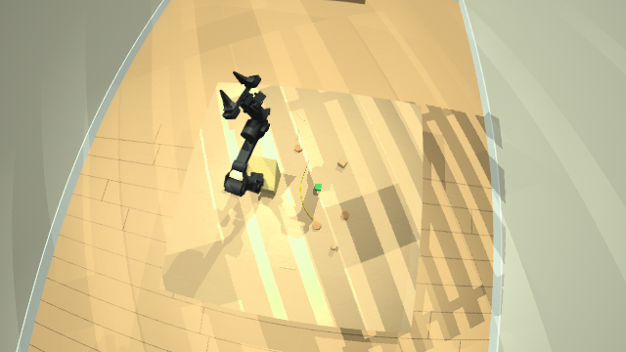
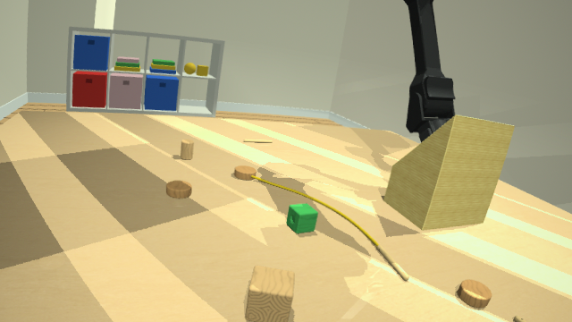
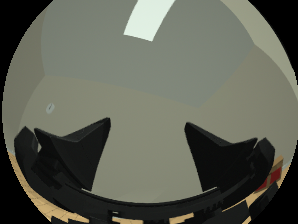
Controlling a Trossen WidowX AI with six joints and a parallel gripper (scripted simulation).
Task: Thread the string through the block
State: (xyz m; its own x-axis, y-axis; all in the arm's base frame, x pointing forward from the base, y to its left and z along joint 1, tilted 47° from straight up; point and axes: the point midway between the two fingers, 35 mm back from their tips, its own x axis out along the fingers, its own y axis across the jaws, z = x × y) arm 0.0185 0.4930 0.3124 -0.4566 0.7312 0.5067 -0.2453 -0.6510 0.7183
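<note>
The green cube lies 320 mm ahead of my gripper tip, 80 mm to the right of it and 690 mm below it. From my gripper tip the other things lie so: wooden block 420 mm ahead, 70 mm to the left, 690 mm below; peg 440 mm ahead, 370 mm to the right, 690 mm below; round wooden button 340 mm ahead, 280 mm to the right, 700 mm below.
</note>
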